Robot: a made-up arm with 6 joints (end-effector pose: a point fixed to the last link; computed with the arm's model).
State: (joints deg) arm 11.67 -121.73 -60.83 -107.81 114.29 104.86
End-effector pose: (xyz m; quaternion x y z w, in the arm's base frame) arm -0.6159 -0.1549 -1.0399 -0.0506 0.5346 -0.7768 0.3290
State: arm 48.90 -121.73 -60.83 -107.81 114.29 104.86
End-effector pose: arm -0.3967 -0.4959 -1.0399 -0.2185 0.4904 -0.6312 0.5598
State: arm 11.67 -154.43 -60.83 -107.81 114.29 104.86
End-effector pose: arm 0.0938 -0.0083 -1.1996 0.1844 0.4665 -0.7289 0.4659
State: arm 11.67 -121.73 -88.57 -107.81 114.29 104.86
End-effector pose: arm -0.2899 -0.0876 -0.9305 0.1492 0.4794 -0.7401 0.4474
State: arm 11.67 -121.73 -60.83 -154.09 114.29 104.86
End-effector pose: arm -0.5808 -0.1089 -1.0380 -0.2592 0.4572 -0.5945 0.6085
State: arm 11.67 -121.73 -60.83 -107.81 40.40 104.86
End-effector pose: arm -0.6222 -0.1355 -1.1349 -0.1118 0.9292 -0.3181 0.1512
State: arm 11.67 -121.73 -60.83 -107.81 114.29 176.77
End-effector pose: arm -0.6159 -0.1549 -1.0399 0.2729 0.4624 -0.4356 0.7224
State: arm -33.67 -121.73 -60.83 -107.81 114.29 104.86
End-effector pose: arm -0.5431 0.3292 -1.0399 0.1594 0.5127 -0.8436 0.0042
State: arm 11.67 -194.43 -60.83 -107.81 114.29 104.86
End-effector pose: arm 0.9009 0.1584 -0.8340 0.4496 0.3327 -0.5909 0.5813
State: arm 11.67 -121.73 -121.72 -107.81 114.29 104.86
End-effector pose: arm -0.0200 -0.0318 -0.6175 0.3756 0.3772 -0.6400 0.5541
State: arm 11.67 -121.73 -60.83 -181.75 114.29 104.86
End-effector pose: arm -0.5805 -0.0737 -1.0377 -0.3660 0.3745 -0.4373 0.7311
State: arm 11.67 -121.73 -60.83 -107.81 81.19 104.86
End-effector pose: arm -0.6108 -0.1599 -1.0854 -0.0823 0.7503 -0.6012 0.2624
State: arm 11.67 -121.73 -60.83 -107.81 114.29 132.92
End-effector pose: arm -0.6159 -0.1549 -1.0399 0.0805 0.5309 -0.6739 0.5075
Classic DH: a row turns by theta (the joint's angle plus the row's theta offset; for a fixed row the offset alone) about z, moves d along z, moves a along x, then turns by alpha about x. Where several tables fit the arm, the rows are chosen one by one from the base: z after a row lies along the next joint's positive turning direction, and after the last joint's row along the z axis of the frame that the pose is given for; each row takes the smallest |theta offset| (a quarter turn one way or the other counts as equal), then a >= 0, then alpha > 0; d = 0 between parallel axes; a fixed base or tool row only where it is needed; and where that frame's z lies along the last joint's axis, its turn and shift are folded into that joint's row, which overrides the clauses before.
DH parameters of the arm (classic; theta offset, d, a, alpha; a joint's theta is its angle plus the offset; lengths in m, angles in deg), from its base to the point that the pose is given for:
joint 1: 0 0.1153 0 -90
joint 2: -90 0 0.8108 0
joint 3: 90 0.043 0 90
joint 4: 0 0.7638 0 -90
joint 5: 0 0 0 90
joint 6: 0 0.0808 0 0

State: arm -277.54 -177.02 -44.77 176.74 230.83 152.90
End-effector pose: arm 0.0116 0.3880 -1.2675 0.5918 -0.4150 0.3459 0.5983
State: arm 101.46 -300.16 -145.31 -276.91 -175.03 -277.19
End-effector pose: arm -0.0393 0.0122 0.5758 -0.5535 0.4880 0.5008 0.4524
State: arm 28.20 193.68 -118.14 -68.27 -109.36 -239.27
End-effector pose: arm 0.4000 0.3436 -0.4611 -0.5615 0.2386 0.7694 0.1890
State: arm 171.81 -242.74 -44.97 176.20 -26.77 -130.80
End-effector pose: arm -1.5183 0.1775 -0.0364 0.6731 -0.3538 -0.6183 0.1986
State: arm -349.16 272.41 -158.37 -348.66 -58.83 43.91
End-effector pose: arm -0.0514 0.0201 -0.1169 0.2258 0.4140 0.4109 0.7803
